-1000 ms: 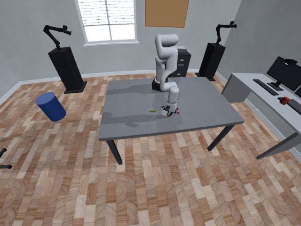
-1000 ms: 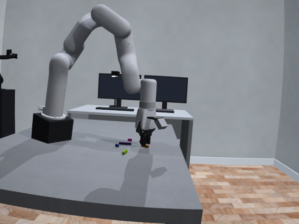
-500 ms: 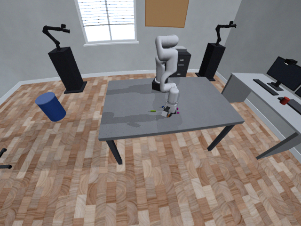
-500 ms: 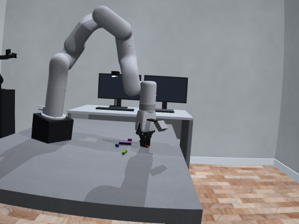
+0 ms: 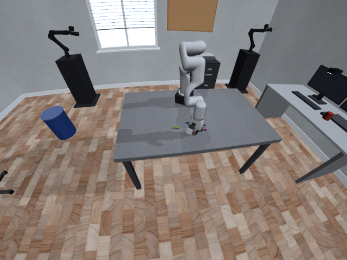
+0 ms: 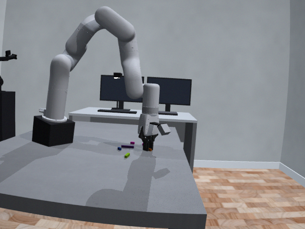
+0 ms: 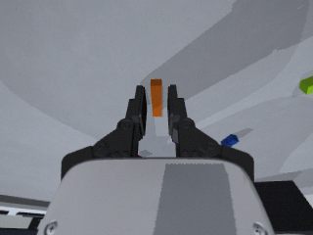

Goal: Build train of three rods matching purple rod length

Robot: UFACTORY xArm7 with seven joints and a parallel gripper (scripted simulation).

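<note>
The orange rod is 20 mm below my hand. The rest, counted from my hand: purple rod (100 mm behind, 20 mm to the left, 20 mm below); then lime rod (140 mm to the right, 80 mm behind, 20 mm below).
</note>
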